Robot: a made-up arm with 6 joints.
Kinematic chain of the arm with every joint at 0, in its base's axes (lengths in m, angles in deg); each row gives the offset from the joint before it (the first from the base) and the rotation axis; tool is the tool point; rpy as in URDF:
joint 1: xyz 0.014 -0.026 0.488 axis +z
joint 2: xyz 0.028 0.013 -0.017 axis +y
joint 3: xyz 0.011 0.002 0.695 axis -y
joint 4: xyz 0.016 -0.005 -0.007 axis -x
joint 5: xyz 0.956 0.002 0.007 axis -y
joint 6: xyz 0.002 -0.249 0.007 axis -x
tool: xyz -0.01 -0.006 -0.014 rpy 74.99 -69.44 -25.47
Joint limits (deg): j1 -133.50..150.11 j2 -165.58..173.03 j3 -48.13..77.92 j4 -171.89..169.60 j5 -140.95..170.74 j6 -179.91..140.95
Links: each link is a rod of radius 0.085 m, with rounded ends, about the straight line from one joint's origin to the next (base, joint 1, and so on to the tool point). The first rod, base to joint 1, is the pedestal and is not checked.
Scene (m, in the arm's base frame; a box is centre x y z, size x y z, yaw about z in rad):
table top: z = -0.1
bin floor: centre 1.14 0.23 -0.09 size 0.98 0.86 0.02 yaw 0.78
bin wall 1: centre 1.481 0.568 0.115 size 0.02 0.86 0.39 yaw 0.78
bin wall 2: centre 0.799 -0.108 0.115 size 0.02 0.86 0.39 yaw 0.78
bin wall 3: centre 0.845 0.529 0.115 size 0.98 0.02 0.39 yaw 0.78
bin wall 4: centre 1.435 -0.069 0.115 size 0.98 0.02 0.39 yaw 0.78
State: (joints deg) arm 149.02 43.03 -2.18 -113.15 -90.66 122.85
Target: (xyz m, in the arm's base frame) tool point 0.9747 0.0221 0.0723
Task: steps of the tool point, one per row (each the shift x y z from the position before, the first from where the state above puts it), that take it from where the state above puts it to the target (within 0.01 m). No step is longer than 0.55 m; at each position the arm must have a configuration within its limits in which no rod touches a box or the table.
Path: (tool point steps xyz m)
1: 0.0554 0.3627 0.2828
2: 0.2251 0.2788 0.3512
3: 0.3413 0.1007 0.3890
4: 0.3546 -0.1323 0.3819
5: 0.2435 -0.3528 0.3228
6: 0.2245 0.1695 -0.2592
7: 0.2581 0.0228 -0.3086
8: 0.2192 -0.1196 -0.3305
9: 0.1204 -0.2231 -0.3239
10: -0.0094 -0.2655 -0.2907
11: -0.1364 -0.2419 -0.2357

